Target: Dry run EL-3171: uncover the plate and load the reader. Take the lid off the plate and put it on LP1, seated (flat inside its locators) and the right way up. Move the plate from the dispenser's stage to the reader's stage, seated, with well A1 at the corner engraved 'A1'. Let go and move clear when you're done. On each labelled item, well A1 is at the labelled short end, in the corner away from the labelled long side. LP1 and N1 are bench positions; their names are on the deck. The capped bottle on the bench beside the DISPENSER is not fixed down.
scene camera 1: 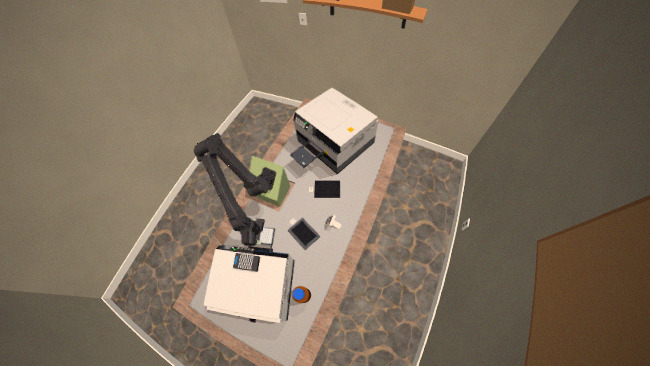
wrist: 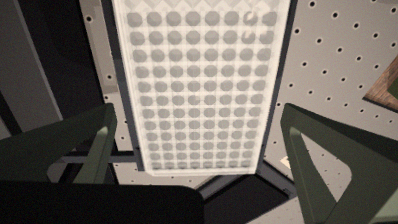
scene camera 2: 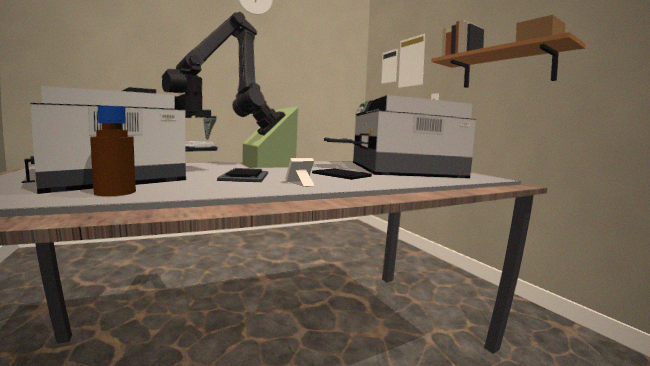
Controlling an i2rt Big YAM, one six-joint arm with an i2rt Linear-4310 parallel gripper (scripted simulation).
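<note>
Gripper visible. Well plate too. Brown capped bottle likewise.
</note>
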